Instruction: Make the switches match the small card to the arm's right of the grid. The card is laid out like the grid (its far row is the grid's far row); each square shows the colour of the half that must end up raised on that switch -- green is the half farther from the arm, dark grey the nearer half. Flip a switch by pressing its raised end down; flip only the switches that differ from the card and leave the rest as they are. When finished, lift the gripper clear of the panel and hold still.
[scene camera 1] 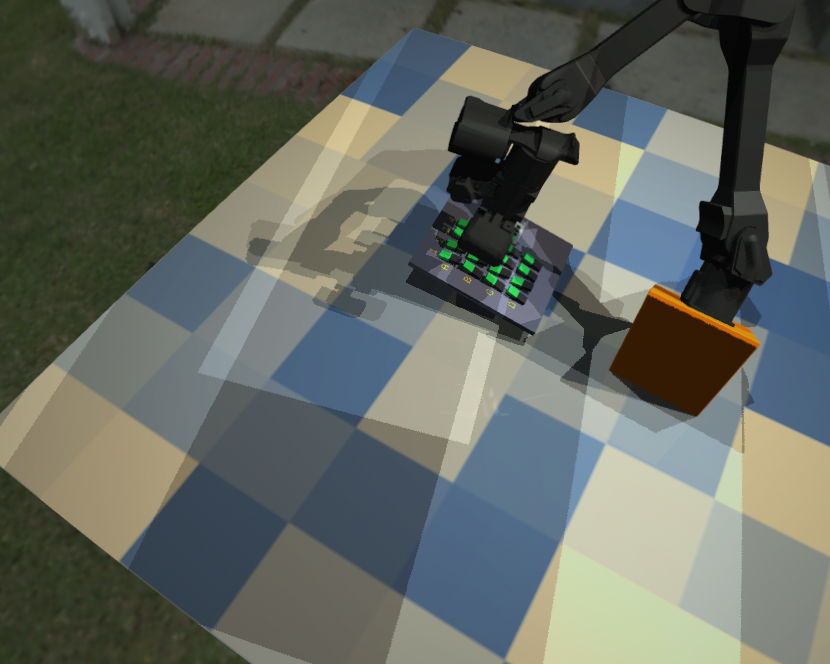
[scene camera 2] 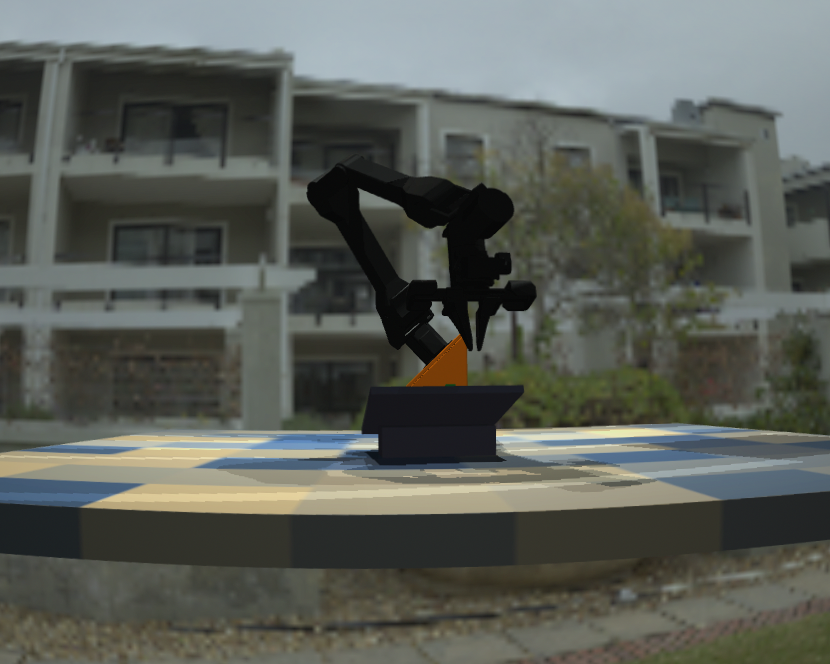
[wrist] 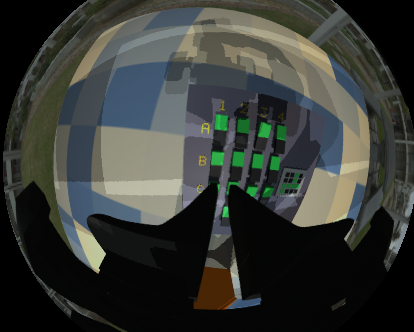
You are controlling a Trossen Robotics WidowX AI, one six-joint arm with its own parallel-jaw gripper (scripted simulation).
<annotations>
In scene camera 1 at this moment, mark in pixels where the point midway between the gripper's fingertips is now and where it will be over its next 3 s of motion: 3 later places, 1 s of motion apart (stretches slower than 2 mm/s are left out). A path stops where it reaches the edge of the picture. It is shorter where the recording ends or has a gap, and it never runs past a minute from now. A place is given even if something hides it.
My gripper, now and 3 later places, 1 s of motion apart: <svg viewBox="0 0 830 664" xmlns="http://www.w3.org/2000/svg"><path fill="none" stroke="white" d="M483 241L468 262L468 265L474 255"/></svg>
</annotations>
